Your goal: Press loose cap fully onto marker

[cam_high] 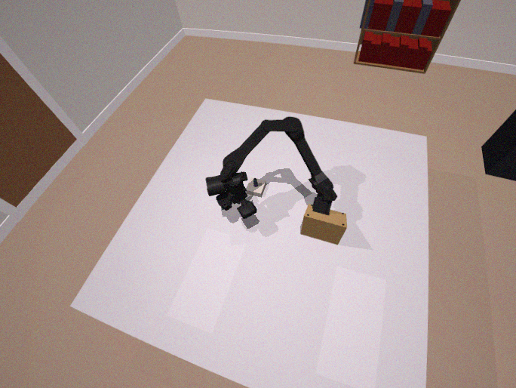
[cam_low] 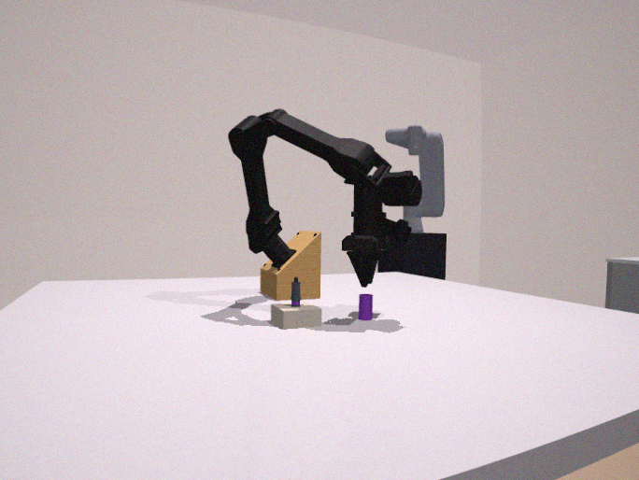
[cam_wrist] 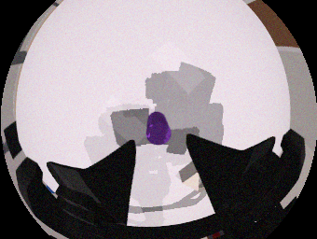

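The purple cap lies 40 mm below my gripper tip. The rest, counted from my gripper tip: grey holder block: 150 mm to the right, 50 mm below, 10 mm behind.
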